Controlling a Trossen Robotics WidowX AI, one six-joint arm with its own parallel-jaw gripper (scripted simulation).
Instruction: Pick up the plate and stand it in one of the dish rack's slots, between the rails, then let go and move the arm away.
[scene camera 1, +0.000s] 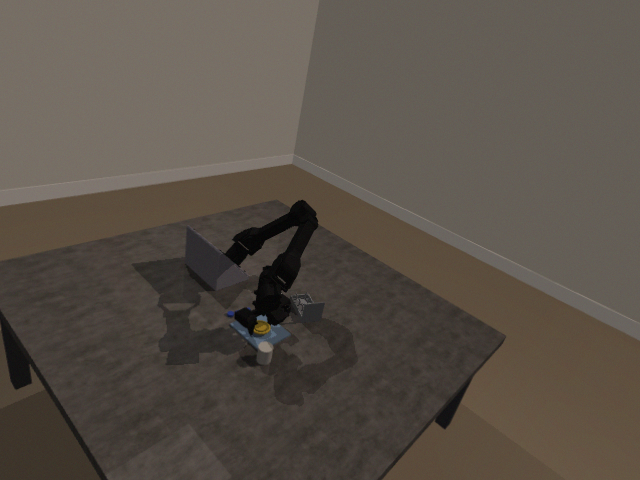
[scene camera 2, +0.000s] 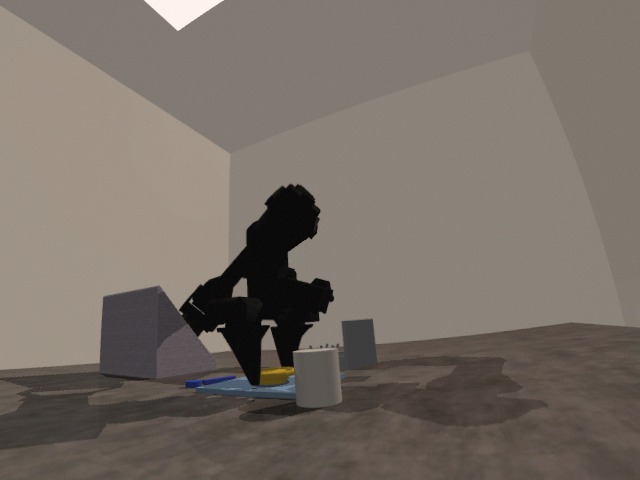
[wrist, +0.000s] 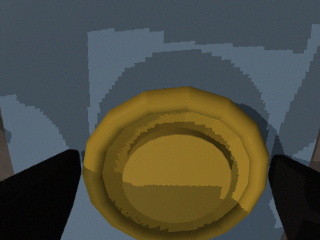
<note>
My gripper is open and holds nothing. Also in view: a yellow plate, a grey dish rack and a white cup.
My gripper is seen too in scene camera 1 and in the wrist view.
</note>
